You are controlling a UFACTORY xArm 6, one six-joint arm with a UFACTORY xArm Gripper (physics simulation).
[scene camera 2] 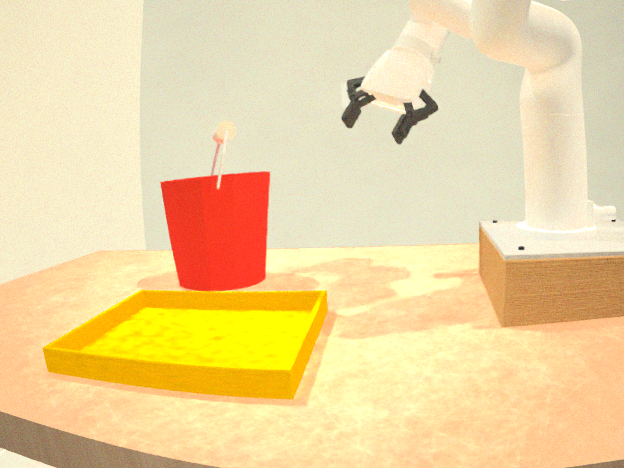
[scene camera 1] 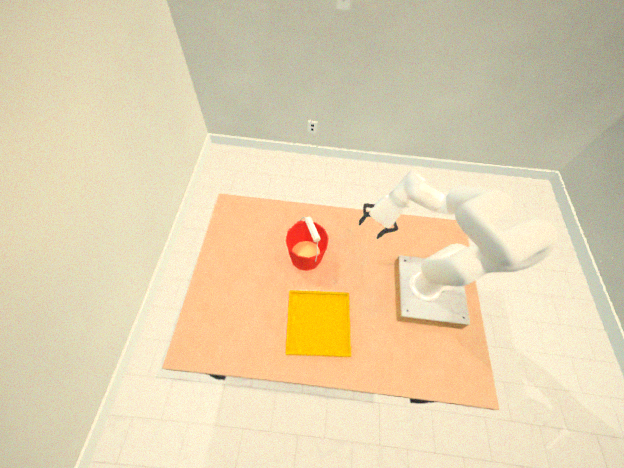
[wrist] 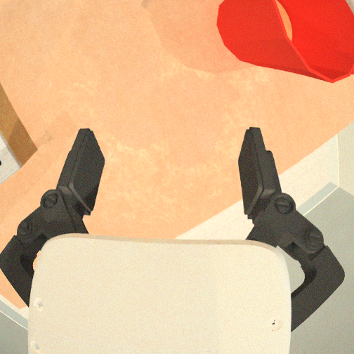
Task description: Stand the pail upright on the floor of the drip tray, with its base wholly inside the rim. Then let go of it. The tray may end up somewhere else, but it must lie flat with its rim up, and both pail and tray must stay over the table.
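Places are measured from the arm's base along level axes (x left, y back, z up), in millimetres.
Pixels of known places: gripper, between the fingertips: (scene camera 2: 370, 131) (scene camera 1: 368, 230); arm's base, origin of its link: (scene camera 2: 556, 232) (scene camera 1: 424, 286).
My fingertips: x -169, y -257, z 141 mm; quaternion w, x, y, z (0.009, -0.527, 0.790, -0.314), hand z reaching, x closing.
For each thing: its top centre in the pictures, then the offset to it from my fingertips. "pt": a spot on its surface instead. Level surfaces: height alone.
- red pail, a spot on its surface: (scene camera 2: 219, 231) pt dy -215, dx +99, dz -132 mm
- yellow drip tray, centre of its top: (scene camera 2: 191, 320) (scene camera 1: 318, 321) dy -178, dx +327, dz -195 mm
- table, height of its surface: dz -221 mm
The red pail (scene camera 1: 304, 263) (scene camera 2: 219, 231) (wrist: 250, 37) stands upright on the table, behind the tray in scene camera 2. Its white handle grip (scene camera 1: 312, 229) (scene camera 2: 225, 130) is raised above the rim. The yellow drip tray (scene camera 1: 318, 324) (scene camera 2: 201, 337) lies flat with its rim up, and its floor is bare. Pail and tray are apart in scene camera 1. My gripper (scene camera 1: 369, 229) (scene camera 2: 372, 131) (wrist: 168, 142) is open and empty, high above the table and to the right of the pail in both scene views. Part of the pail shows at the wrist view's top right; the tray does not show there.
The arm's base block (scene camera 1: 408, 302) (scene camera 2: 504, 282) (wrist: 12, 127) stands on the table (scene camera 1: 226, 302) (scene camera 2: 428, 377) (wrist: 150, 100), right of pail and tray in the scene views. The table's far edge runs behind the pail and below the gripper in scene camera 1. Walls stand beyond it.
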